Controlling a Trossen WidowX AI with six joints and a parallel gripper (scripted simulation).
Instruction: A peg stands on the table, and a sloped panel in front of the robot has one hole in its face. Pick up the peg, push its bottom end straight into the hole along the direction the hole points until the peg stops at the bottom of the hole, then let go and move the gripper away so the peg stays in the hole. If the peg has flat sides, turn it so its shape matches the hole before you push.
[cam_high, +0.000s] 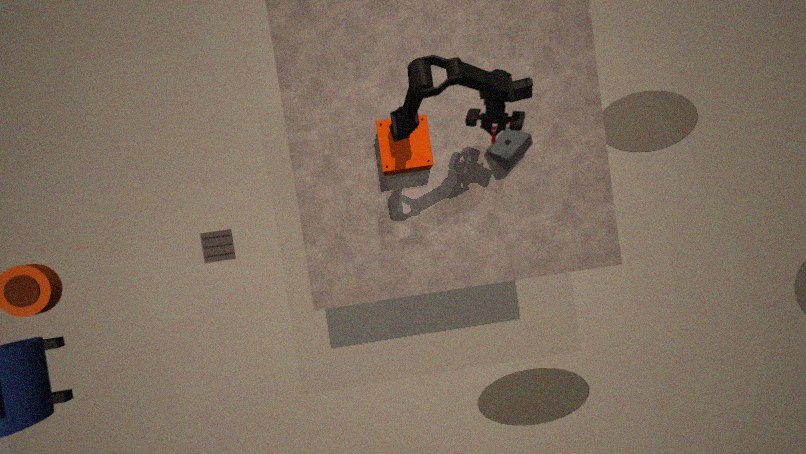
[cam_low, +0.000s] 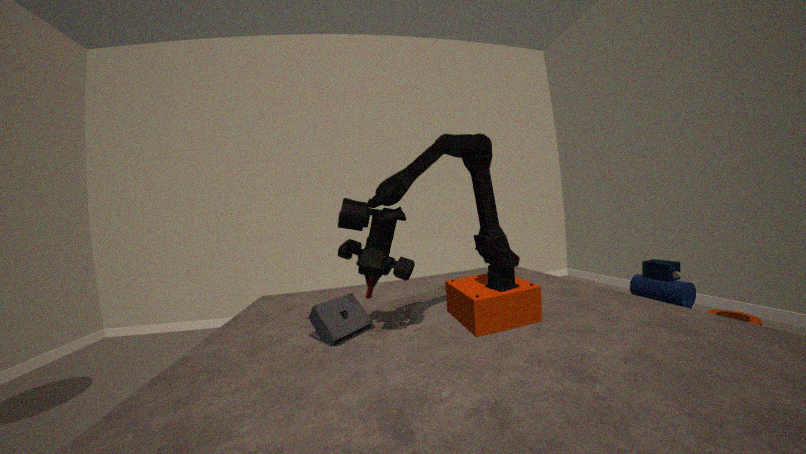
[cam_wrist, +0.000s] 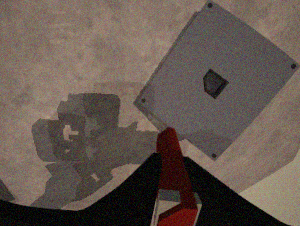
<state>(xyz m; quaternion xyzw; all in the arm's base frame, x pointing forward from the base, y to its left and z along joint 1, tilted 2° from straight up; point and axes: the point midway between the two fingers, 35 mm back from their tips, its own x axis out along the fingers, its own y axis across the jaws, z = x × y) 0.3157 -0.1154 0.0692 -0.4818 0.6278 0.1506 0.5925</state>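
The sloped panel lies 80 mm ahead of my gripper tip, 50 mm to the right of it and 90 mm below it. From my gripper tip the other things lie so: red peg: 10 mm to the left, 20 mm above.
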